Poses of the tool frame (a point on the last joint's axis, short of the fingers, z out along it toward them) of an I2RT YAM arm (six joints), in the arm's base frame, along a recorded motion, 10 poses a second.
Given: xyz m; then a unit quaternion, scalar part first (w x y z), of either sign.
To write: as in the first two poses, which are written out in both.
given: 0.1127 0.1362 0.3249 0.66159 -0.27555 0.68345 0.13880
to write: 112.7 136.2 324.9 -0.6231 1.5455 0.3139
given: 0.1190 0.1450 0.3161 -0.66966 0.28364 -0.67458 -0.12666
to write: 119.0 145.0 316.1 -0.6394 1.5206 0.2855
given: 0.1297 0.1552 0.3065 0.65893 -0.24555 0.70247 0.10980
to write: 129.7 155.2 306.5 -0.5559 1.5902 0.2486
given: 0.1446 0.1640 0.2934 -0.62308 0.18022 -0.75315 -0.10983
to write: 144.6 164.0 293.4 -0.4139 1.7296 0.2522
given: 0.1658 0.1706 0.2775 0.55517 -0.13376 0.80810 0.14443
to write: 165.8 170.6 277.5 -0.3159 1.9086 0.3411
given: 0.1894 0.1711 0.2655 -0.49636 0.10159 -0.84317 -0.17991
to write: 189.4 171.1 265.5 -0.2461 2.0424 0.4358
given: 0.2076 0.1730 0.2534 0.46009 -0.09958 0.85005 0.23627
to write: 207.6 173.0 253.4 -0.2451 2.0923 0.5816
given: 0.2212 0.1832 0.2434 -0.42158 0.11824 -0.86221 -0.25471
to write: 221.2 183.2 243.4 -0.2962 2.1596 0.6380
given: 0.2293 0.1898 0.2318 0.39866 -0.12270 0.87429 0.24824
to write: 229.3 189.8 231.8 -0.3106 2.2131 0.6284
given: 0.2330 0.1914 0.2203 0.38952 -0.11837 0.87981 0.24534
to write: 233.0 191.4 220.3 -0.3009 2.2366 0.6237
